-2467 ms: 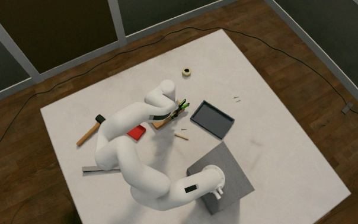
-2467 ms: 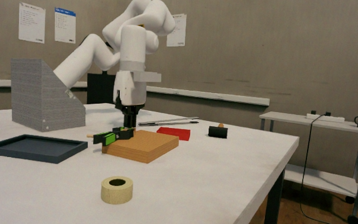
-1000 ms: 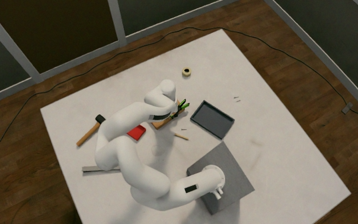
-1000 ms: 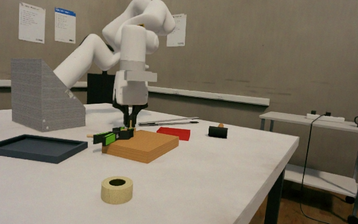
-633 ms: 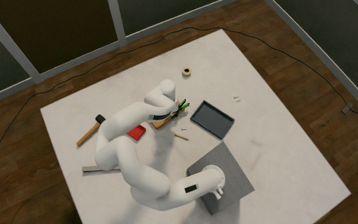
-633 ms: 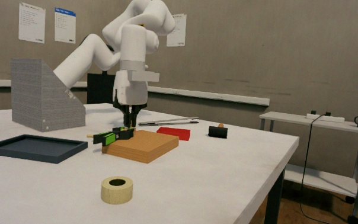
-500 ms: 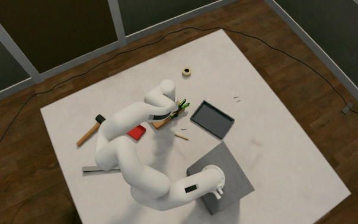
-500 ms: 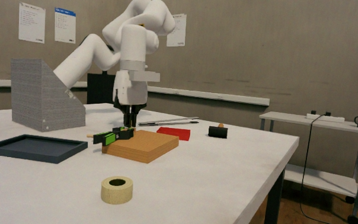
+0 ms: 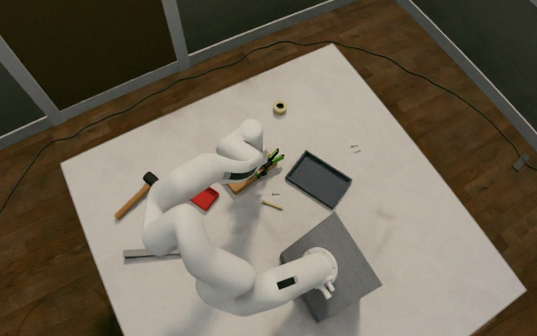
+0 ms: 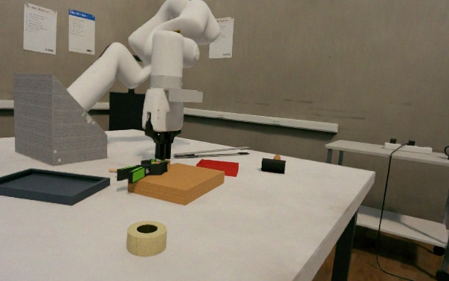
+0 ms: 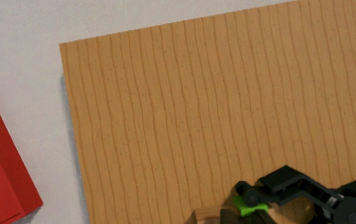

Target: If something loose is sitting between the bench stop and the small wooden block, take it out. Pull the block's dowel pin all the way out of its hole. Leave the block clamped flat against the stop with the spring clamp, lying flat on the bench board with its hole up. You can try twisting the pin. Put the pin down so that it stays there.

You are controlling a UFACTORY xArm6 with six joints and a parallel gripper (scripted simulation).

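The dowel pin lies 2 cm below my hand. From my hand the other things lie so: loose dowel (13 cm behind, 8 cm below, 1 cm to the right); then small wooden block (4 cm below); then red tray (20 cm to the left, 7 cm below, 4 cm ahead).
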